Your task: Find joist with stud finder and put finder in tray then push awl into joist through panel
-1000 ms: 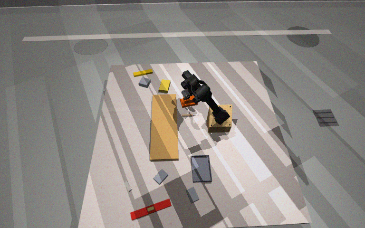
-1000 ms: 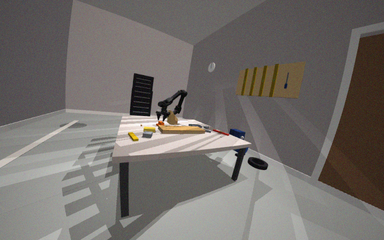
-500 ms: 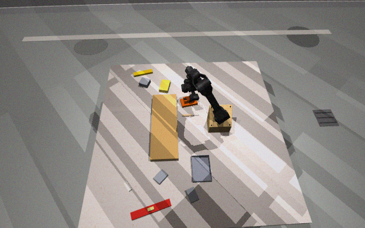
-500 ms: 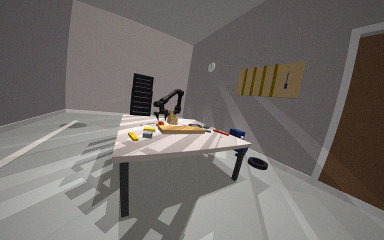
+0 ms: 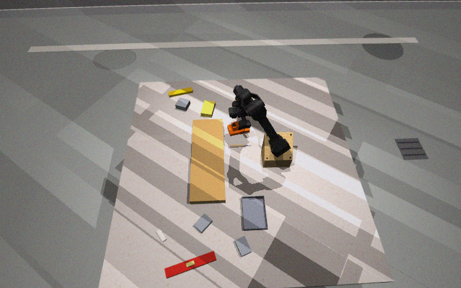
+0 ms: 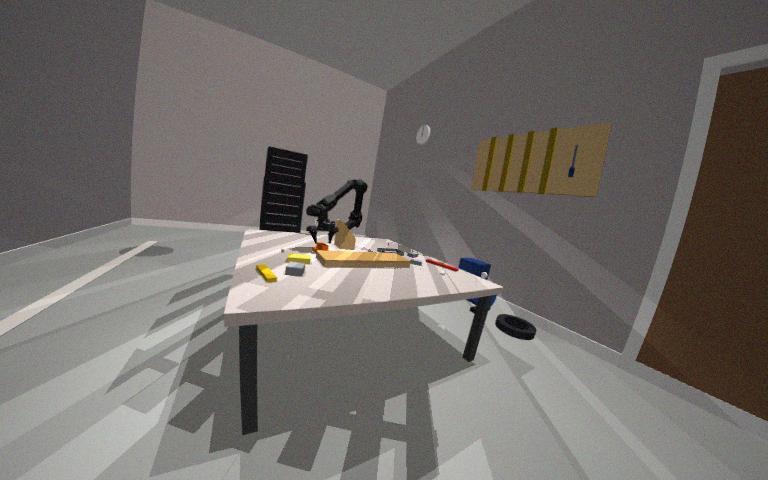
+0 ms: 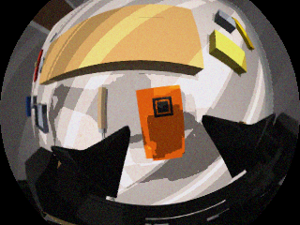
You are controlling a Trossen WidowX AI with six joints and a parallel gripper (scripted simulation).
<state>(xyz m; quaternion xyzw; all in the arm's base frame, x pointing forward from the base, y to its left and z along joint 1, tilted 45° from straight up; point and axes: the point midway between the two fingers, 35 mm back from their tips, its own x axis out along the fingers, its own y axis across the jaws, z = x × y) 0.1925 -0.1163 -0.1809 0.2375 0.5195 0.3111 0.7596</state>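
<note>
Now: the stud finder 2 cm below my gripper tip. Also, from my gripper tip: green square: 2 cm ahead, 1 cm to the left; grey block: 34 cm ahead, 20 cm to the right, 4 cm below; awl: 3 cm behind, 12 cm to the left, 5 cm below.
</note>
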